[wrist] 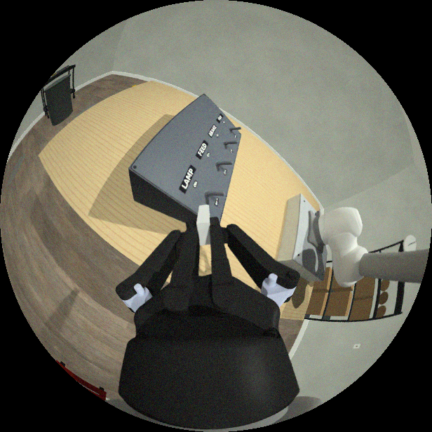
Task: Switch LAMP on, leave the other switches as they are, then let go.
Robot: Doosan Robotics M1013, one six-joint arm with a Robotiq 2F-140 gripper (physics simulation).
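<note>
A dark blue-grey switch box point(172, 142) with a sloped top stands on the table. It carries the labels LAMP point(187, 178), FEED point(202, 149), BRAKE and FAN, with ON marks beside them. The dark LAMP switch point(215, 195) stands near the box's lower right edge, with small lettering under it. The lever's on or off position is too small to tell. My gripper point(204, 213) is shut and empty. Its pale fingertips overlap the box's near corner, just below and left of the LAMP switch in the view; contact cannot be told. The other three levers run up the right edge.
The wooden table point(85, 150) carries the box. A pale grey unit point(292, 227) stands on the table at the right, near a white and grey arm-like object point(341, 225). A shelf rack with brown boxes point(339, 301) is at the lower right. A dark chair-like object point(59, 100) is at the upper left.
</note>
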